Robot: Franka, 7 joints.
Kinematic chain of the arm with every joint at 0, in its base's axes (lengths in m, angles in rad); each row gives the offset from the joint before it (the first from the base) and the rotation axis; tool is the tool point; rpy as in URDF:
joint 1: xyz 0 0 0.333 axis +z
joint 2: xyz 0 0 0 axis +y
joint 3: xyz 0 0 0.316 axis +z
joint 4: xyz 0.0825 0 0 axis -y
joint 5: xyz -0.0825 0 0.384 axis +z
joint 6: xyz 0 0 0 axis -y
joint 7: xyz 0.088 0 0 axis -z
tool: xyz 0 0 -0.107 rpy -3.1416 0 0
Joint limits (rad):
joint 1: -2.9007..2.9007
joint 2: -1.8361..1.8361
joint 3: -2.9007..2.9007
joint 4: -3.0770..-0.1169
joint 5: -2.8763..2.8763
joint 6: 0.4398..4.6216
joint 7: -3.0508..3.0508
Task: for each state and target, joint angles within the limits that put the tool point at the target. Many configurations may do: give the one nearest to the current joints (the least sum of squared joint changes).
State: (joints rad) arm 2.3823 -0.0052 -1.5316 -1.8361 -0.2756 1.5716 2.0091
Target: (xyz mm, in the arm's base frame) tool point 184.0 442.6 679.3
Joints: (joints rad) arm 2.4491 -0.3488 -1.0310 -1.5610 -0.1602 1.2908 2.0091
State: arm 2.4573 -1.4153 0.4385 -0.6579 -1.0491 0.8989 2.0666
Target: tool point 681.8 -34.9 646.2
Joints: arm 2.9007 -1.5012 -0.0116 -0.5397 -1.2024 1.1179 2.0666
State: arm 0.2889 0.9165 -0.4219 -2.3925 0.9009 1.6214 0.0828
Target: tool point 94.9 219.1 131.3
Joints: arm 0.5759 0.5533 0.1019 -2.6628 0.9290 1.2543 0.0828
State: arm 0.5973 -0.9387 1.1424 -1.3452 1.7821 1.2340 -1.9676
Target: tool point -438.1 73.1 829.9
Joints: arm 0.9282 -0.9231 0.6753 -1.4497 1.6967 0.9422 -1.9676
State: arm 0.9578 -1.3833 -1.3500 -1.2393 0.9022 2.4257 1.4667
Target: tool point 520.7 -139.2 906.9
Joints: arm 1.7001 -0.7350 -1.1356 -1.2395 0.9030 2.4458 1.4667
